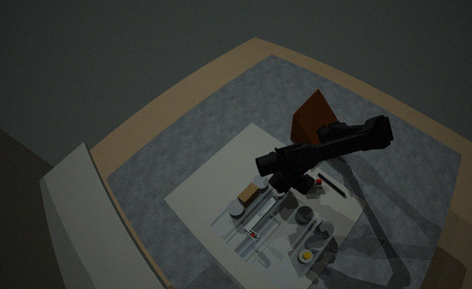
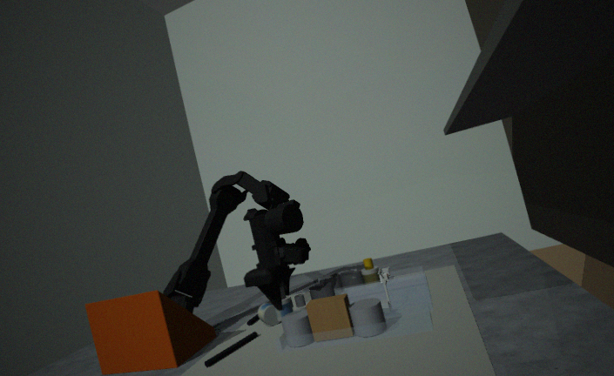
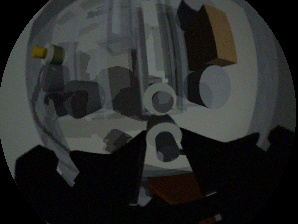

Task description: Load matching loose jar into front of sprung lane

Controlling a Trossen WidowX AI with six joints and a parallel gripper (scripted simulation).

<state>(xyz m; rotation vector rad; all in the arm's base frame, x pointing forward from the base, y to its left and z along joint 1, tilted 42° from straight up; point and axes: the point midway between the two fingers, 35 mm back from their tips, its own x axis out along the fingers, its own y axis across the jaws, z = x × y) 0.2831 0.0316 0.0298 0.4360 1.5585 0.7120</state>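
Now: gripper tip 130 mm short of the brown box, 60 mm to the left of it and 20 mm above it. Round my gripper tip: sprung lane 190 mm ahead, 50 mm to the left, 40 mm below.
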